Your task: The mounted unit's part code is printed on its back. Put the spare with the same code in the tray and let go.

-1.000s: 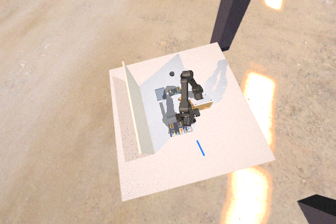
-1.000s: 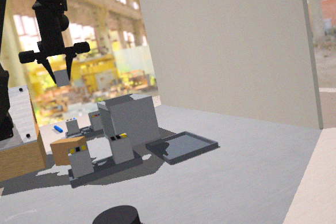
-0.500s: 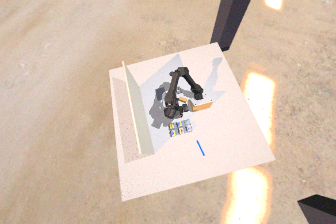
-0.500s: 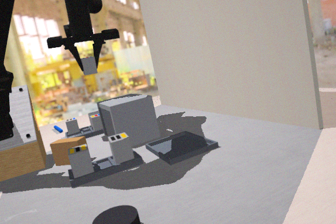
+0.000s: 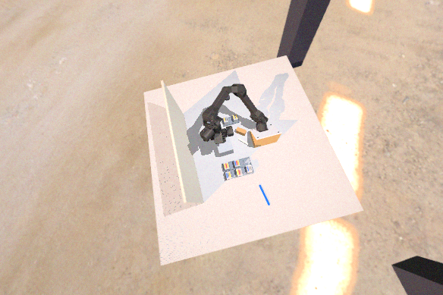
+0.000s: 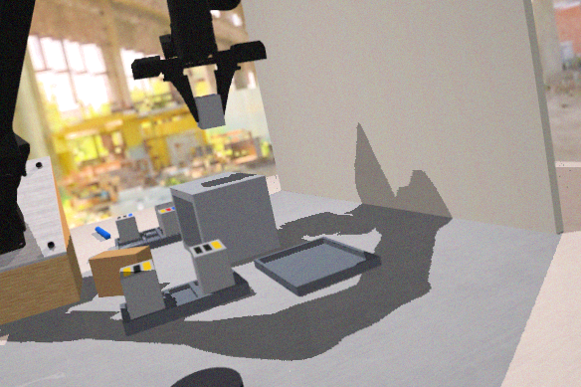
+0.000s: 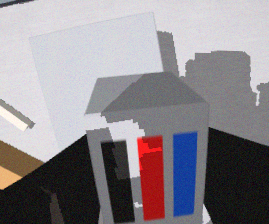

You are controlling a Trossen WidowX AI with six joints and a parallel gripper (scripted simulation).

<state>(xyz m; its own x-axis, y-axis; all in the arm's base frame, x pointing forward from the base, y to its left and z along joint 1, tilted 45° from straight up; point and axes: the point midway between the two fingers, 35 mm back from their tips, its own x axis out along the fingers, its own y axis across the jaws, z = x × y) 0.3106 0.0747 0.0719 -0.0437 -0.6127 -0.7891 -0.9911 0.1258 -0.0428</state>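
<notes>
The tray lies 2 cm ahead of my gripper tip, 21 cm to the right of it and 18 cm below it. From my gripper tip the other things lie so: grey spare block: 2 cm above; then wall panel: 23 cm ahead, 2 cm to the right, 4 cm above; then mounted unit: 2 cm behind, 1 cm to the right, 14 cm below.
</notes>
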